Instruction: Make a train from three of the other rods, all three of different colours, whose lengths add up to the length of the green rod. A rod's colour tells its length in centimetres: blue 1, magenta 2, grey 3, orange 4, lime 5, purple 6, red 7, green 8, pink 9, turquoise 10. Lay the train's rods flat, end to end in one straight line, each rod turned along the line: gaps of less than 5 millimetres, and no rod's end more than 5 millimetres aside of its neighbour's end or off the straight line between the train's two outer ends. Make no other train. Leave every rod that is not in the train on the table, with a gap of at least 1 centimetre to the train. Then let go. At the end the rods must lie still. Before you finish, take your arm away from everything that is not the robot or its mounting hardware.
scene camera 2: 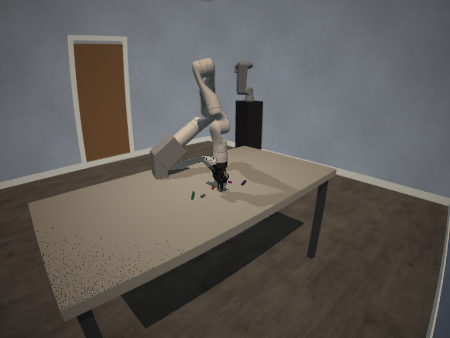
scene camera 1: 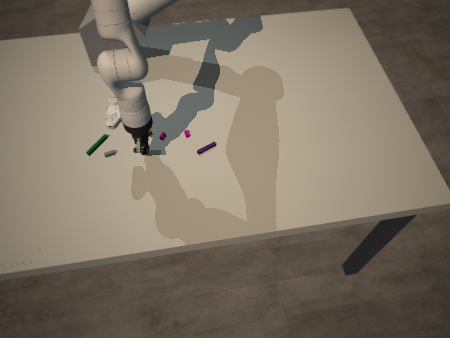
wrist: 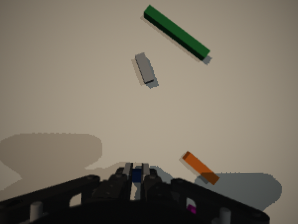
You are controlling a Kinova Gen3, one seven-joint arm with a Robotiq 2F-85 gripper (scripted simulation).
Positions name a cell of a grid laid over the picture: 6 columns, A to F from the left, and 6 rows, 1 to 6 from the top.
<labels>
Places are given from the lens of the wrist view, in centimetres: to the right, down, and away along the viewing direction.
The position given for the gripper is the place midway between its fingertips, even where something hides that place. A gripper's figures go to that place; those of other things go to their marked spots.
gripper (wrist: C5): -1, 6, 16
green rod (wrist: D1): 1, -9, 17
</labels>
